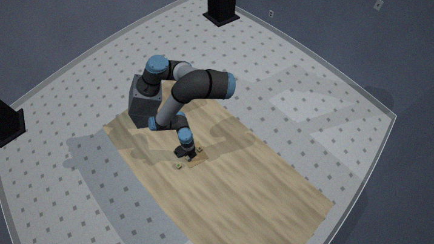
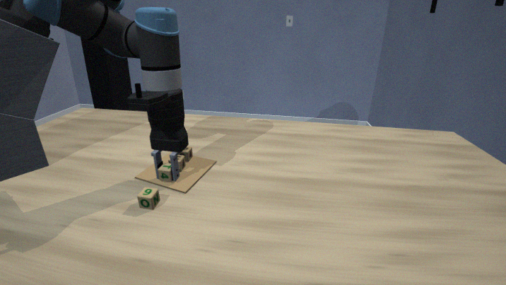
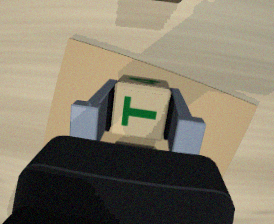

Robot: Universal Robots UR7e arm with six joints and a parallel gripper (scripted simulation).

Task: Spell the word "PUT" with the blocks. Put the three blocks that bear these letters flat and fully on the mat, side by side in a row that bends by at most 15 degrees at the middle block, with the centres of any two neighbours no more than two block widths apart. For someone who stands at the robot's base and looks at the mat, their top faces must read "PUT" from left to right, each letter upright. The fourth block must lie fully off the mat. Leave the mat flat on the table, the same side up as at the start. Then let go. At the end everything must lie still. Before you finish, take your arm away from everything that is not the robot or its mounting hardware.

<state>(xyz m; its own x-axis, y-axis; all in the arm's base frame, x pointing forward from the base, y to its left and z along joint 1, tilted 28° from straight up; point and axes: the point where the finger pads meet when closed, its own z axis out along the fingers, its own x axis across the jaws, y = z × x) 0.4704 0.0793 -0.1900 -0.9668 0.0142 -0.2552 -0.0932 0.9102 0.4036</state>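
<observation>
Right now my hand is right at the T block. Round my hand: tan mat (5 cm to the left, 3 cm below); then U block (5 cm to the left, 1 cm below); then O block (8 cm to the right, 1 cm below, 1 cm ahead).
</observation>
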